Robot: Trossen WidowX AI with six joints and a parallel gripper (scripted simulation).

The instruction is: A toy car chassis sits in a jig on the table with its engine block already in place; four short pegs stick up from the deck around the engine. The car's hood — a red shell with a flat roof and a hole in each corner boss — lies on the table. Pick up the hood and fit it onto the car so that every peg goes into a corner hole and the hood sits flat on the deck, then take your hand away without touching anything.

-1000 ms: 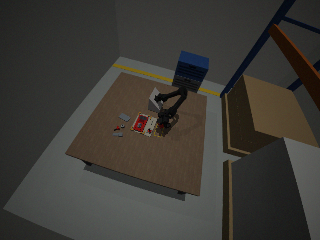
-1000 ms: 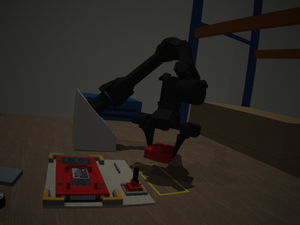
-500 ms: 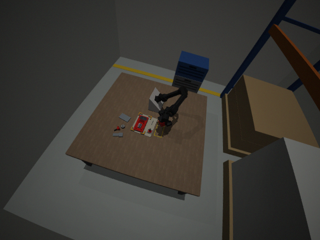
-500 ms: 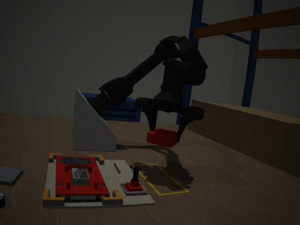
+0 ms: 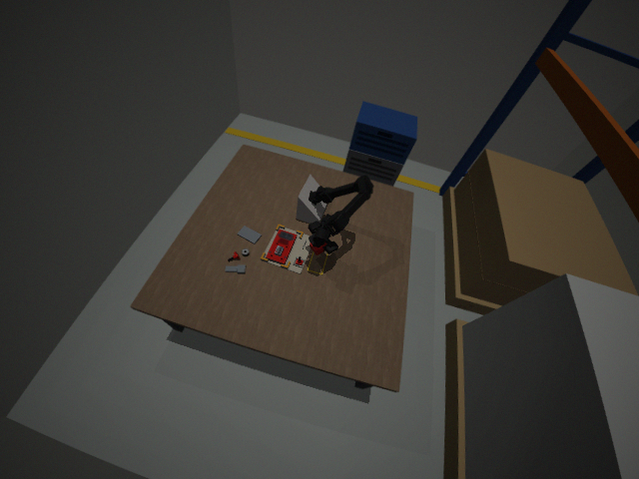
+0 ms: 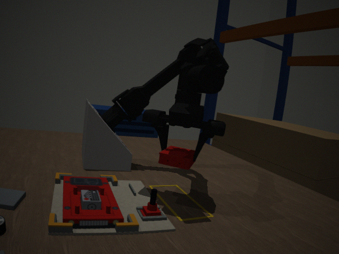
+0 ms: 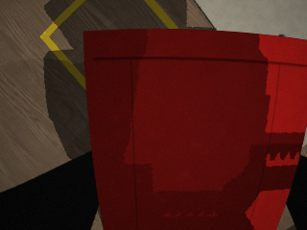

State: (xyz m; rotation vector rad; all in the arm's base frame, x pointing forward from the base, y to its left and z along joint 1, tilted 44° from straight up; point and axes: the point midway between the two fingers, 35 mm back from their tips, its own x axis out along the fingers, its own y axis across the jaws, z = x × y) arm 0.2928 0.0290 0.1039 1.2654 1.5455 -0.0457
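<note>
Right now my gripper tip is 21 cm to the left of the grey engine block, 8 cm above it and 4 cm short of it. Also, from my gripper tip: red hood 1 cm above; white jig plate 18 cm to the right, 9 cm below.
</note>
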